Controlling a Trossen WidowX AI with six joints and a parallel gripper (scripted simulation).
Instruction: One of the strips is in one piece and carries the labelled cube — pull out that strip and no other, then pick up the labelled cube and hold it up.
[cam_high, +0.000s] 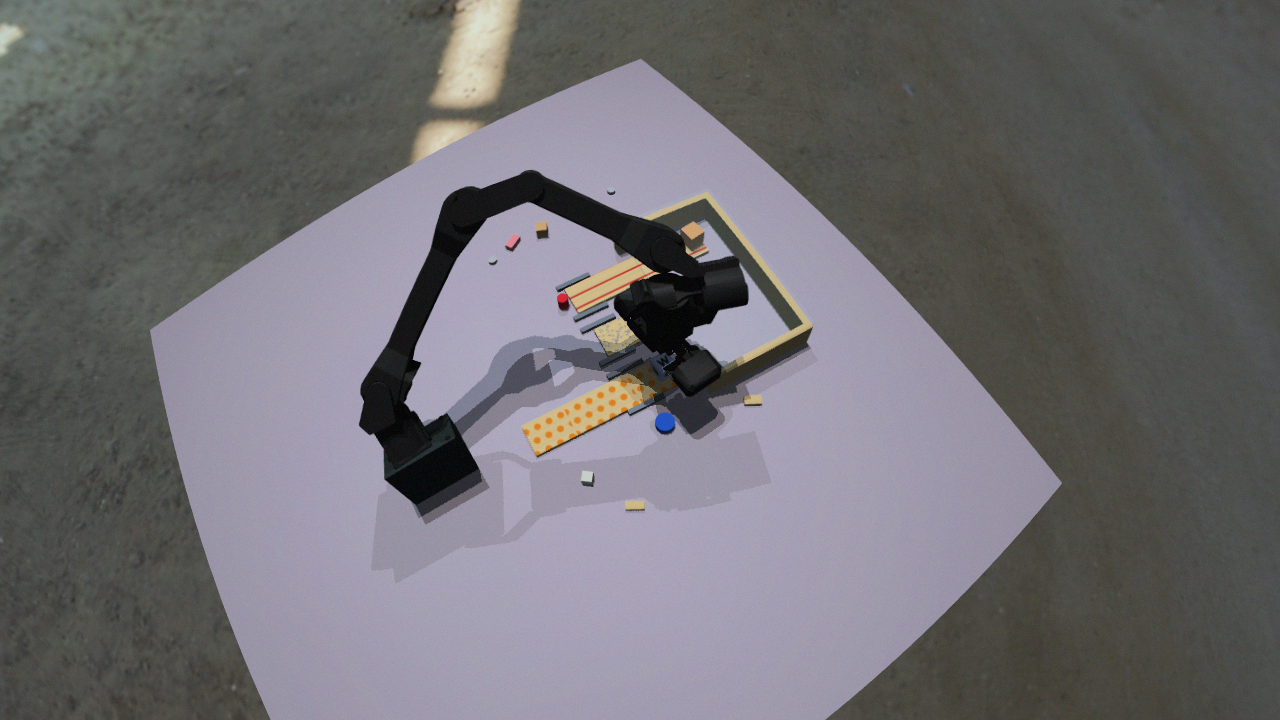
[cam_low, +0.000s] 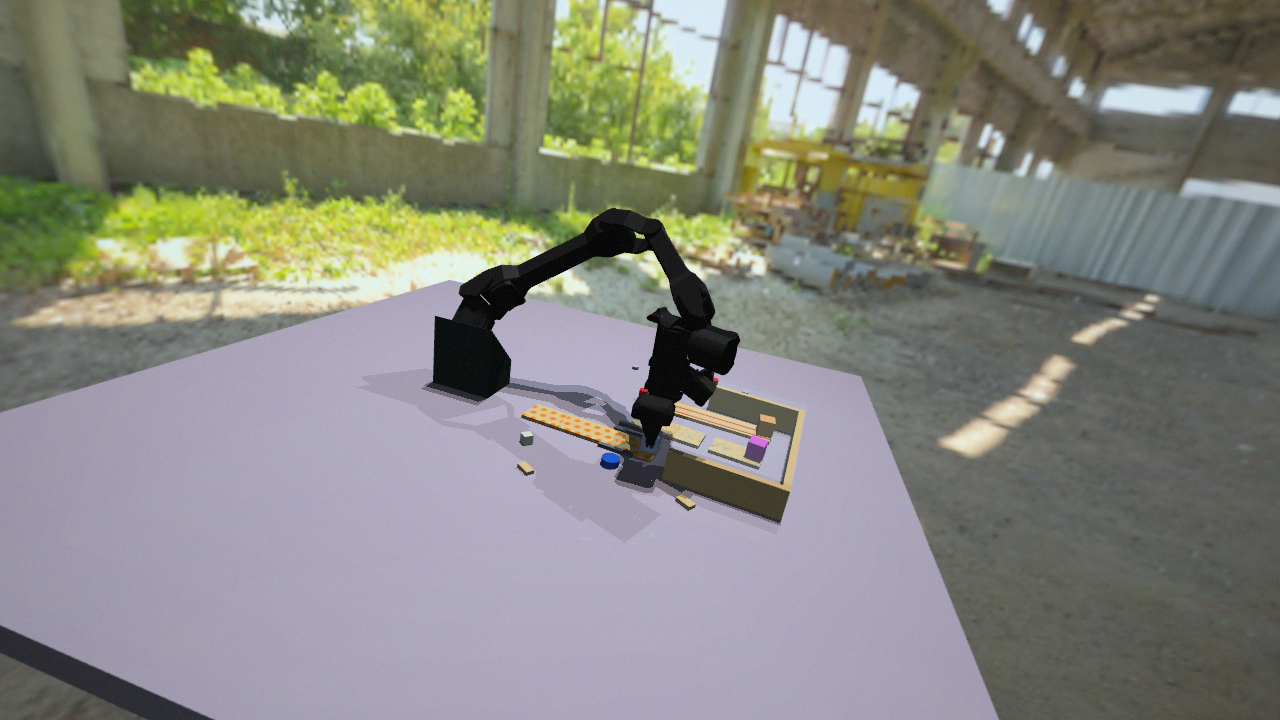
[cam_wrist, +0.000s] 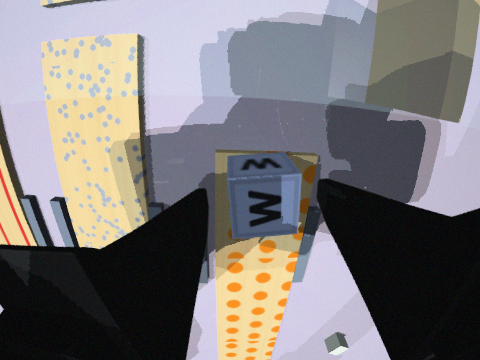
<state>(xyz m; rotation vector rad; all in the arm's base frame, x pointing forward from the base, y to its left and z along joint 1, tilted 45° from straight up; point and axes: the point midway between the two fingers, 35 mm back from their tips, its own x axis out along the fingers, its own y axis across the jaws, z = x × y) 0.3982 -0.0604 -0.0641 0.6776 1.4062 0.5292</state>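
My gripper tip is now 10 mm above the labelled cube. The rest, counted from my gripper tip: orange-dotted strip 110 mm behind, 10 mm to the left, 20 mm below; blue disc 60 mm behind, 70 mm to the right, 20 mm below.
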